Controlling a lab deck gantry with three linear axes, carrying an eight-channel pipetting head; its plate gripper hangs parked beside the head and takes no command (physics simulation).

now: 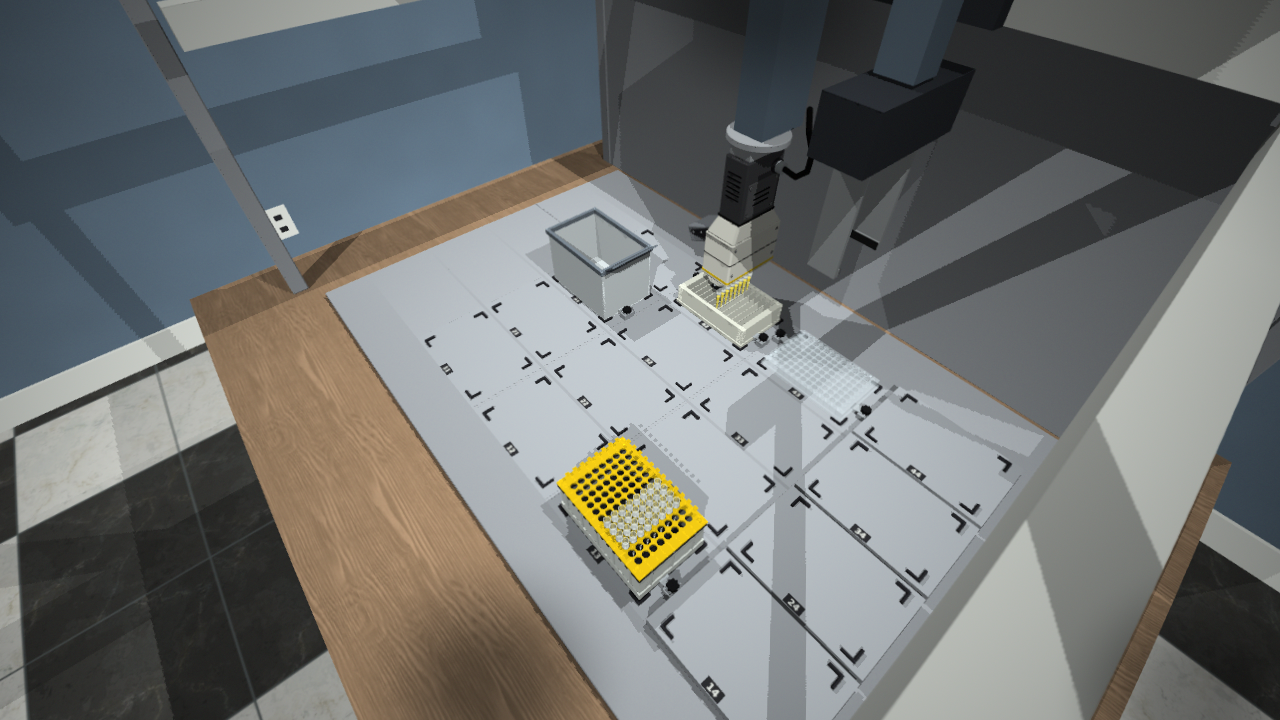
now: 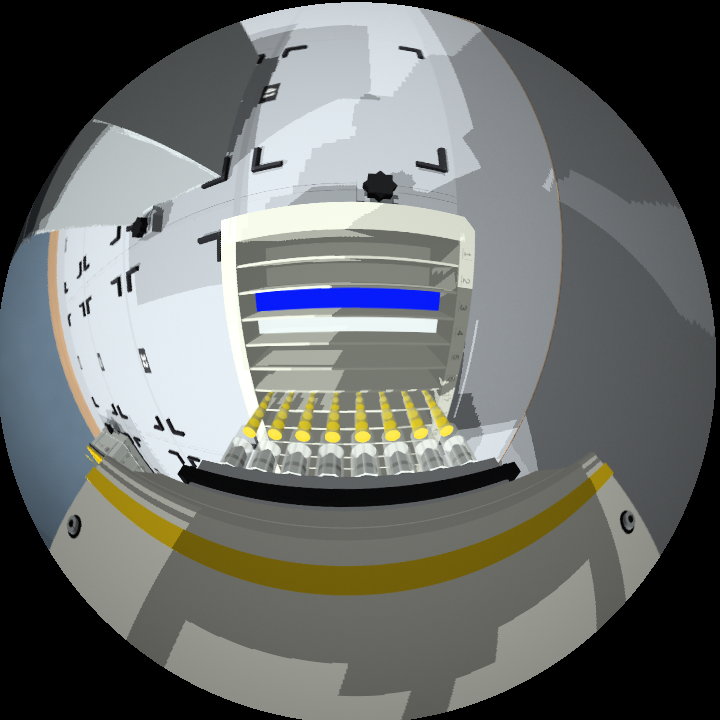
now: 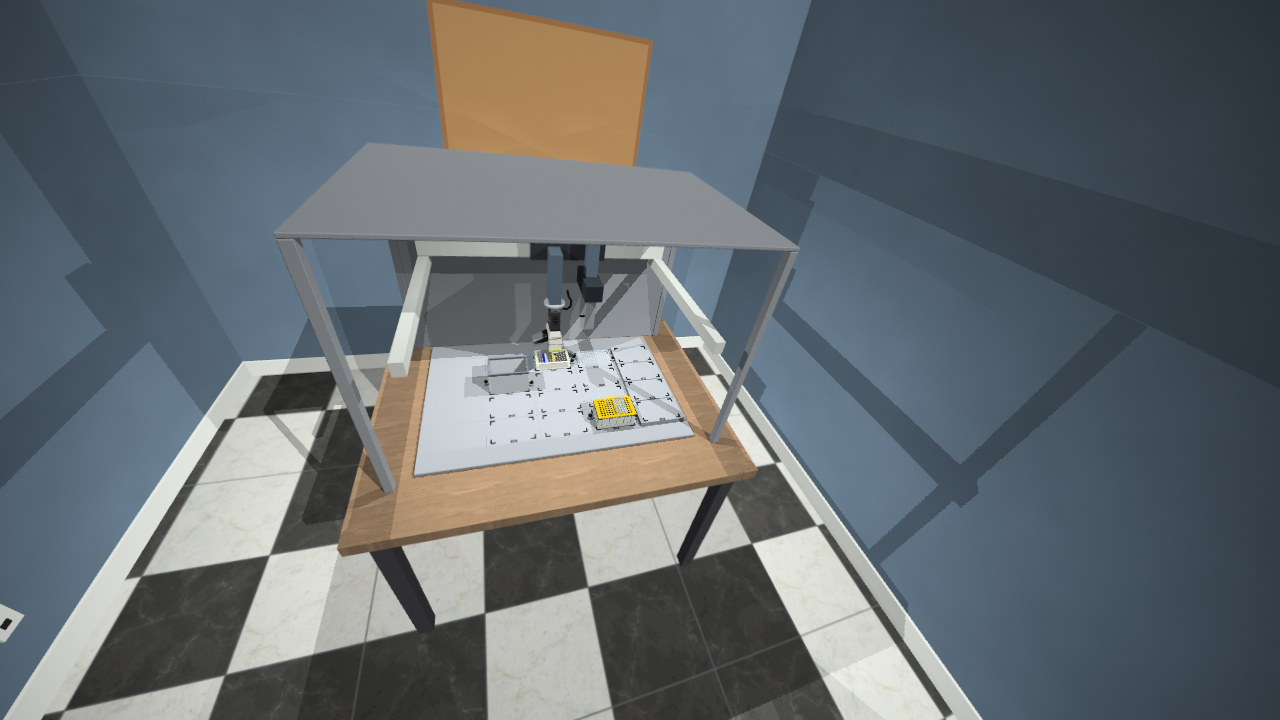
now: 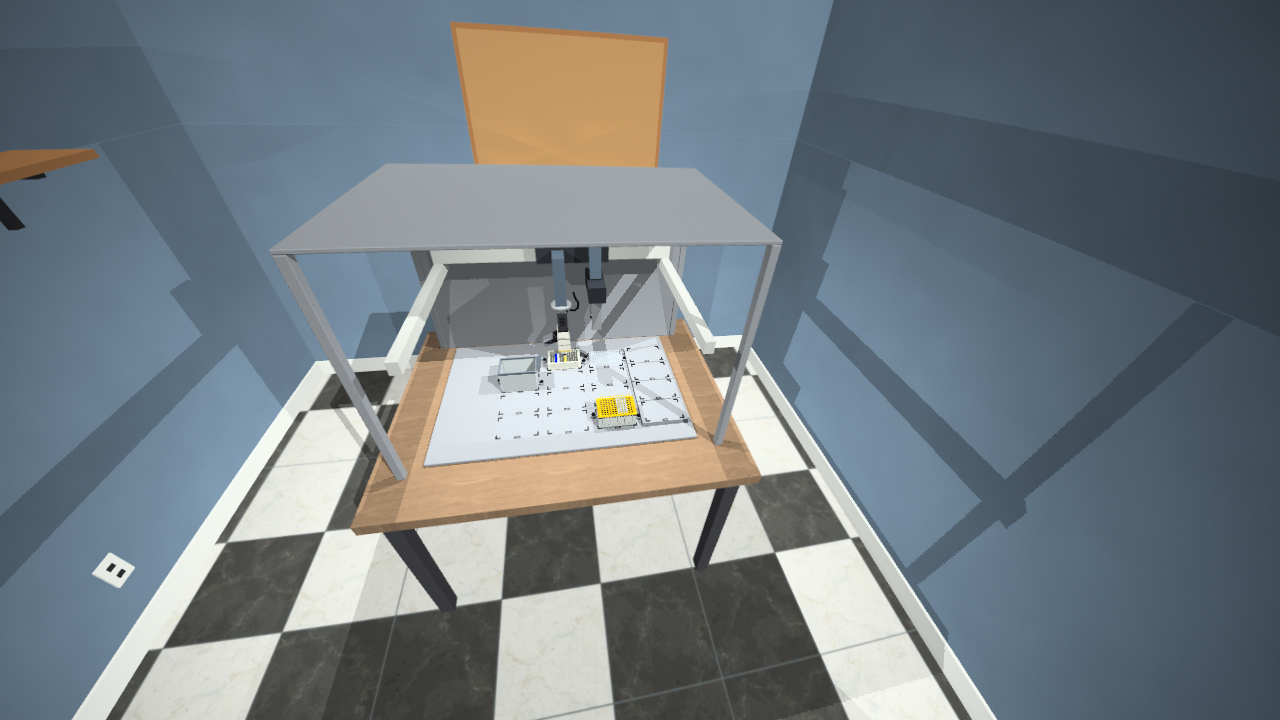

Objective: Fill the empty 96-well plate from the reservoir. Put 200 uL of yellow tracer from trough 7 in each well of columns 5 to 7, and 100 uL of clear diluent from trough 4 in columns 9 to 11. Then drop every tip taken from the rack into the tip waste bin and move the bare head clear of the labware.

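The pipetting head (image 1: 741, 243) (image 2: 349, 557) stands over the cream reservoir (image 1: 732, 320) (image 2: 345, 213). Its eight tips (image 1: 733, 291) (image 2: 362, 416) hold yellow liquid and reach down at trough 7; their ends and that trough's liquid are mostly hidden. Trough 4 (image 2: 345, 325) holds clear liquid. The 96-well plate (image 1: 821, 371) beside the reservoir looks colourless. The yellow tip rack (image 1: 632, 505) (image 3: 614, 408) (image 4: 617, 407) has a block of clear tips and empty holes on both sides. The grey waste bin (image 1: 580, 277) stands left of the reservoir. My parked gripper hangs right of the head; its finger gap is unclear.
Trough 3 (image 2: 345, 300) holds blue liquid. The gripper's dark housing (image 1: 881, 125) hangs close to the head's column. Black clamp knobs (image 1: 626, 309) (image 2: 380, 186) stand beside the labware. Grey frame posts (image 3: 340, 358) (image 4: 340, 362) rise at the table's front corners.
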